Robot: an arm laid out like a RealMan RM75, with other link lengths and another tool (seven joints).
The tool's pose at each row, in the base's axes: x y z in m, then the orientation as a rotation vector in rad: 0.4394, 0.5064, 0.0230, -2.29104, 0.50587, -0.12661; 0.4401, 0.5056, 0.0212, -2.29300, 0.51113, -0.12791; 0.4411, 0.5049, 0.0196, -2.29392, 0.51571, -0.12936; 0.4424, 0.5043, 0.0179, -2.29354, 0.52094, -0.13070; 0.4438, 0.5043, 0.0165, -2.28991, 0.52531, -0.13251; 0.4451, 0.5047, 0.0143, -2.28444, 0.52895, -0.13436; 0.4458, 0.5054, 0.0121, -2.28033, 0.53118, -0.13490; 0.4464, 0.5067, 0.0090, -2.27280, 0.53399, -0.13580; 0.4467, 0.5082, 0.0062, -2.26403, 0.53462, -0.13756; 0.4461, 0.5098, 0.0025, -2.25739, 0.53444, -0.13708; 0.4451, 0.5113, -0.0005, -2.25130, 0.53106, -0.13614
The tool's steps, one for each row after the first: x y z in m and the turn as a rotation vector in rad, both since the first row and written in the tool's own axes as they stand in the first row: 0.0011, 0.0016, 0.0009, -0.00272, 0.00290, 0.00290; 0.0024, 0.0028, 0.0018, -0.00429, 0.00557, 0.00547; 0.0039, 0.0040, 0.0029, -0.00475, 0.00824, 0.00878; 0.0053, 0.0045, 0.0042, -0.00187, 0.01062, 0.01198; 0.0064, 0.0055, 0.0063, 0.00293, 0.01259, 0.01503; 0.0070, 0.0064, 0.0085, 0.00653, 0.01330, 0.01722; 0.0072, 0.0076, 0.0117, 0.01335, 0.01411, 0.02039; 0.0070, 0.0085, 0.0147, 0.02188, 0.01468, 0.02202; 0.0061, 0.0104, 0.0182, 0.02826, 0.01360, 0.02335; 0.0048, 0.0119, 0.0211, 0.03468, 0.01116, 0.02248
